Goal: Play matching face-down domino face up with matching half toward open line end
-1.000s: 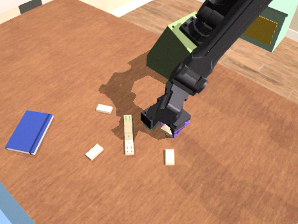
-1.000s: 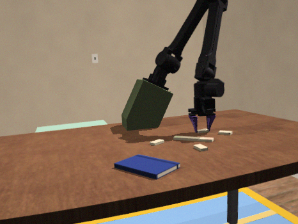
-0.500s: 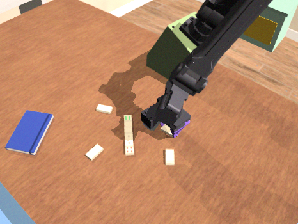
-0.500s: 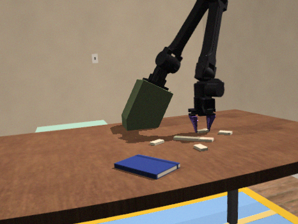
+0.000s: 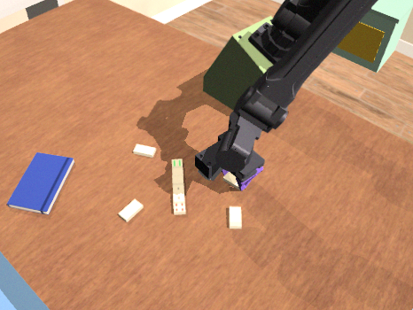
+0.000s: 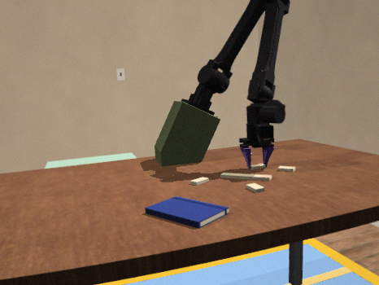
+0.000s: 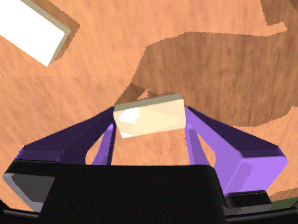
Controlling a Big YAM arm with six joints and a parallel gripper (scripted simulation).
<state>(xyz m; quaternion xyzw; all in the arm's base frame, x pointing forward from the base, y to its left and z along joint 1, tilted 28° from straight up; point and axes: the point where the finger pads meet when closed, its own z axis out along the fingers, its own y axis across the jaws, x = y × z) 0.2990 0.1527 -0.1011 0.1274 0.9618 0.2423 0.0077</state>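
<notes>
Now: the book 36 cm to the right of my hand and 28 cm ahead of it.
</notes>
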